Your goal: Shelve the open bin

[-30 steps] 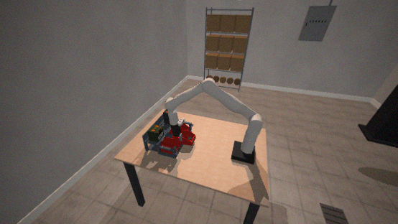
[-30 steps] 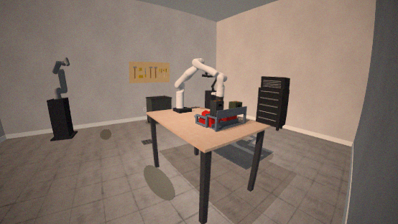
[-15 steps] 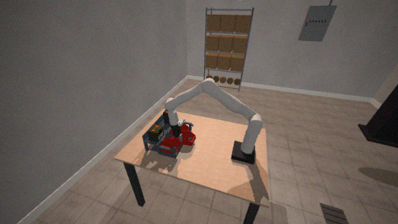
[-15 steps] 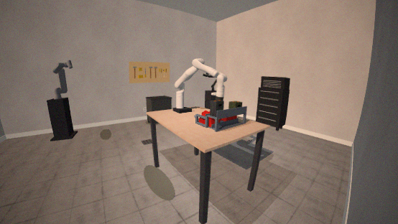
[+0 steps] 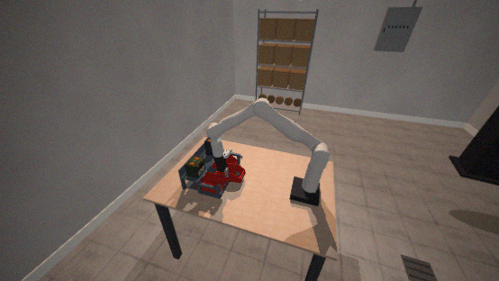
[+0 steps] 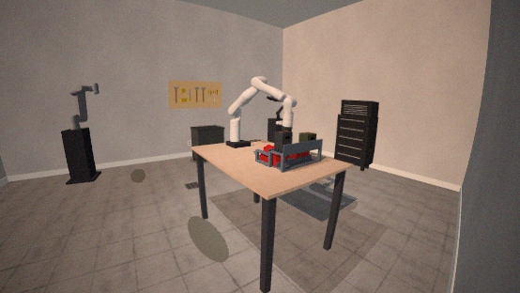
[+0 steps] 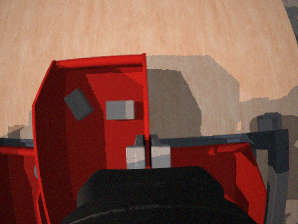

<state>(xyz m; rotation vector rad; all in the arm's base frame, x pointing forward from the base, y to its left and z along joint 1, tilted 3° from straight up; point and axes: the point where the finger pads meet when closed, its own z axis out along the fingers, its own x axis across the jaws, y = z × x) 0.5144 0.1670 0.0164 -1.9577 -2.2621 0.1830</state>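
My hand is 13 cm short of the blue-grey shelf, 3 cm to the left of it and 7 cm above it.
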